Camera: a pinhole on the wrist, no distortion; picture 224 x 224 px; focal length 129.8 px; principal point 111.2 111.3 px. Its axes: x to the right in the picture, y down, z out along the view. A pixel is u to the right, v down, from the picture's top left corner.
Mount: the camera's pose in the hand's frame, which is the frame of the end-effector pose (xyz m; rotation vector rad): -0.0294 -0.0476 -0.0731 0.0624 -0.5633 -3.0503
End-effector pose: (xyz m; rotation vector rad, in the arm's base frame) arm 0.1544 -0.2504 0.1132 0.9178 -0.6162 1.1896
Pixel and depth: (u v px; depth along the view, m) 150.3 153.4 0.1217
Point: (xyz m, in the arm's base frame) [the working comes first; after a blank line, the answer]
In the camera's frame: 0.0367 0.0395 0.1217

0.1785 -0.3360 0.0715
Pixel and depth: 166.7 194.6 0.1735
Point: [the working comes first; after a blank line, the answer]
In the camera's frame: 0.0742 0.1113 0.1735

0.2201 -0.4224 0.0645
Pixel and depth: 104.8 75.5 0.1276
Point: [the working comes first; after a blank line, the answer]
In the camera's frame: -0.0063 -0.0352 0.1276

0.1181 -0.2914 0.1142
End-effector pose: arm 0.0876 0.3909 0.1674 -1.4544 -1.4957 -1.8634
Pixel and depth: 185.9 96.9 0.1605
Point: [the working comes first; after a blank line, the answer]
In the camera's frame: 0.0924 -0.0178 0.1605

0.1915 0.4000 0.0628
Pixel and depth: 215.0 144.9 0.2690
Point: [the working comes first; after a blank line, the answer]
In the camera's frame: 0.2151 0.0696 0.2690

0.2696 0.4909 -0.0791
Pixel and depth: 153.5 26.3 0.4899
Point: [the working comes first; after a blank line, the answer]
In the camera's frame: 0.1597 -0.3208 0.4899

0.6302 0.3883 0.1735
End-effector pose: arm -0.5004 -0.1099 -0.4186 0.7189 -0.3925 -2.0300
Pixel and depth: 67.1 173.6 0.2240
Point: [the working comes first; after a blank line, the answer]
In the camera's frame: -0.0761 0.1075 0.2240

-0.6704 -0.1101 -0.3284
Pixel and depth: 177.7 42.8 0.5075
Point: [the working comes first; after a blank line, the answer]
In the camera's frame: 0.2600 -0.2678 0.5075

-0.3089 -0.0352 0.1165
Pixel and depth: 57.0 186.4 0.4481
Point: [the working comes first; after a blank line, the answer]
In the camera's frame: -0.1871 0.2593 0.4481

-0.9185 -0.1706 -0.1857
